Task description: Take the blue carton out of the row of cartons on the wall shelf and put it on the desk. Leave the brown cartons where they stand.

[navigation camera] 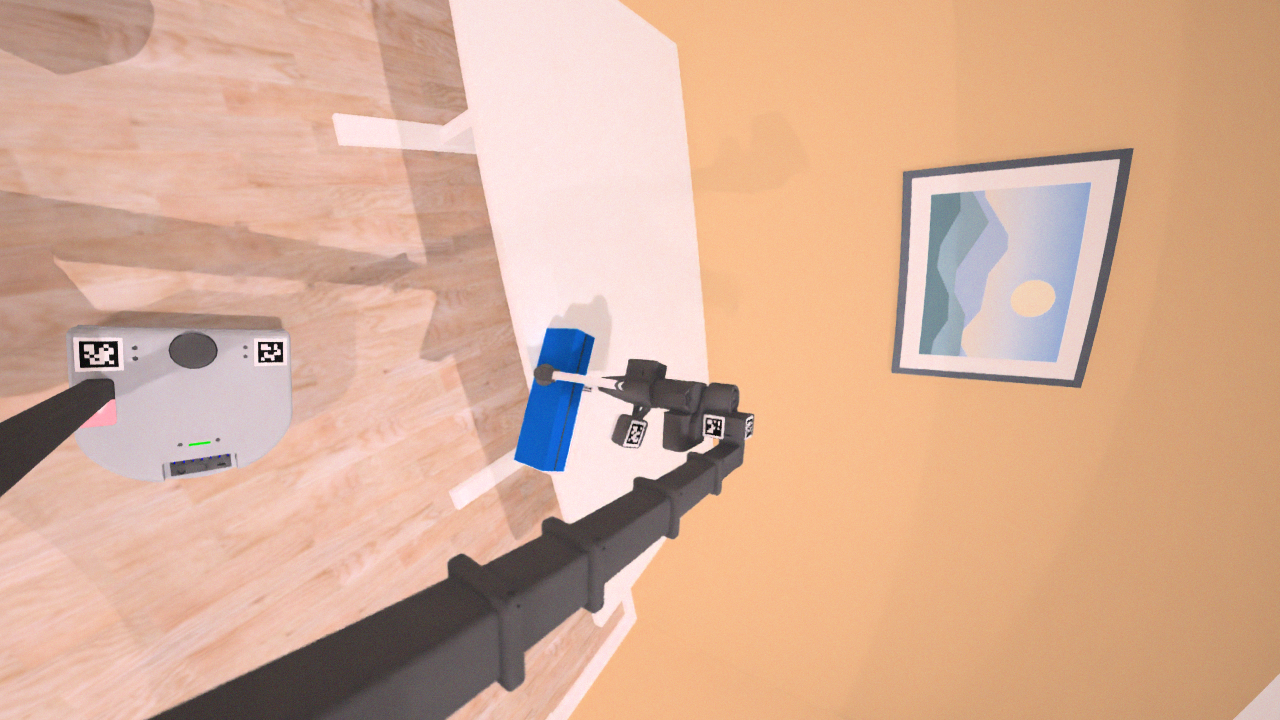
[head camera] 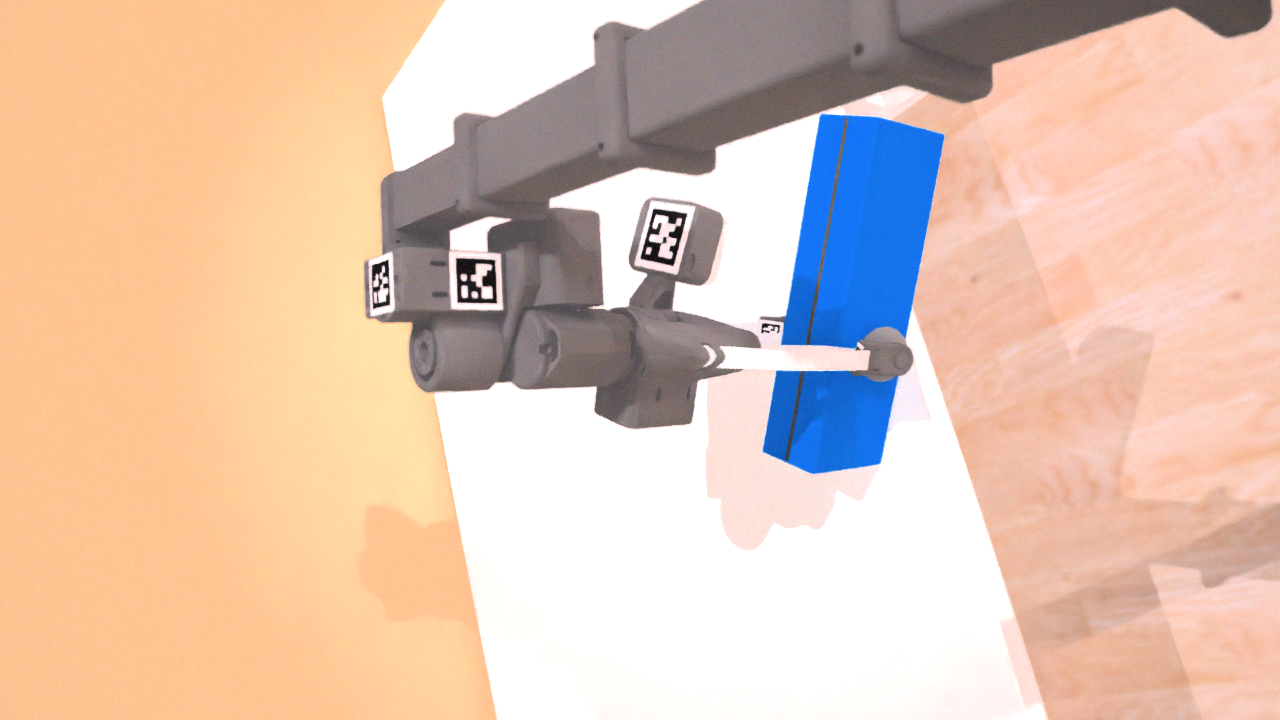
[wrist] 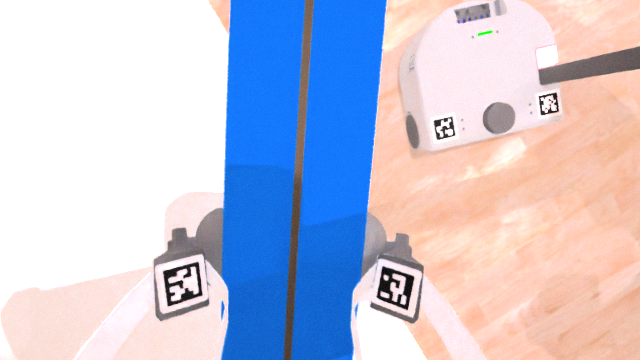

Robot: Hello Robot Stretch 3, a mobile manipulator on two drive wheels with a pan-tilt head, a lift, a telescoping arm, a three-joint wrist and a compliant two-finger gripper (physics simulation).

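Pixels of known places: gripper, fingertip midpoint: (navigation camera: 551, 377) (head camera: 860, 344); robot's base, origin of the base link: (navigation camera: 194, 348).
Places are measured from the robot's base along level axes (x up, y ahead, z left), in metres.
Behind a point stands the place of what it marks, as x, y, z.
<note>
The blue carton (head camera: 881, 232) {0.775, -0.095, -0.423} (navigation camera: 543, 434) {0.782, -0.110, -0.419} (wrist: 265, 100) is long and box-shaped, with a thin dark line along one face. My gripper (head camera: 827, 344) {0.739, -0.021, -0.474} (navigation camera: 565, 381) {0.739, -0.021, -0.474} (wrist: 293, 237) {0.739, -0.021, -0.474} is shut on it, with one rubber fingertip pressed on each side, nearer one end. The white desk (head camera: 626, 582) {0.721, 0.208, -0.805} (navigation camera: 581, 179) {0.721, 0.384, -0.549} (wrist: 100, 100) lies below. The carton hangs by the desk's front long edge and overlaps that edge in the navigation view. Shadows lie on the desk beside it, and a gap below it seems to show. The wall shelf and the brown cartons do not show in these views.
My telescoping arm (head camera: 760, 80) {1.096, -0.086, -0.231} (navigation camera: 537, 573) {1.090, -0.082, -0.143} reaches across to the wall side of the desk. An orange wall (head camera: 179, 268) {1.042, -0.177, -1.314} (navigation camera: 805, 537) {1.097, -0.703, -1.481} runs along the desk's back edge, with a framed picture (navigation camera: 966, 241) {1.463, 0.342, -1.125} on it. My base (navigation camera: 228, 385) {0.160, -0.071, -0.053} (wrist: 475, 75) stands on the wooden floor before the desk.
</note>
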